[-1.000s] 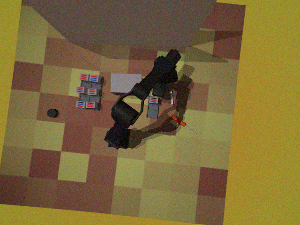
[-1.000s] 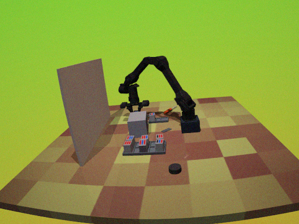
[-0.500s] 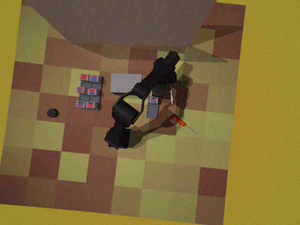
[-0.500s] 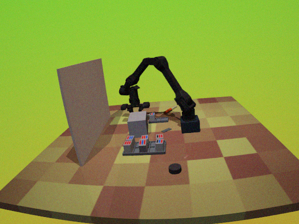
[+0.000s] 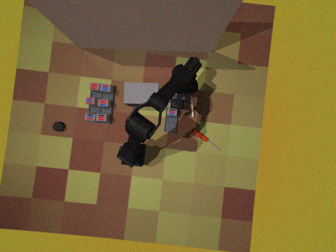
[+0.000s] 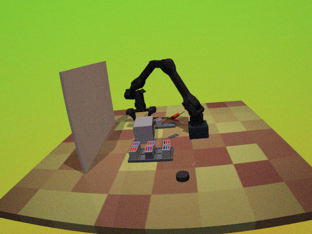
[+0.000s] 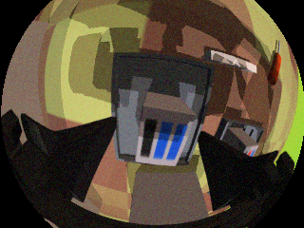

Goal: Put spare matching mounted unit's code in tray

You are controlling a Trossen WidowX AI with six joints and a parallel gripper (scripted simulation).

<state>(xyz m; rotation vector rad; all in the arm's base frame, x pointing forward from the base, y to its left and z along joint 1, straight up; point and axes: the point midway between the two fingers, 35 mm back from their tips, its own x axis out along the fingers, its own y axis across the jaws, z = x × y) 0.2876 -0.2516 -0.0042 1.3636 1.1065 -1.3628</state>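
Now: the dark grey tray 20 mm below my gripper tip. Round my gripper tip: plain grey box: 190 mm to the left, 30 mm above; dark flat piece: 160 mm behind, 210 mm to the left, 20 mm below; white stick: 90 mm behind, 70 mm to the right, 20 mm below.
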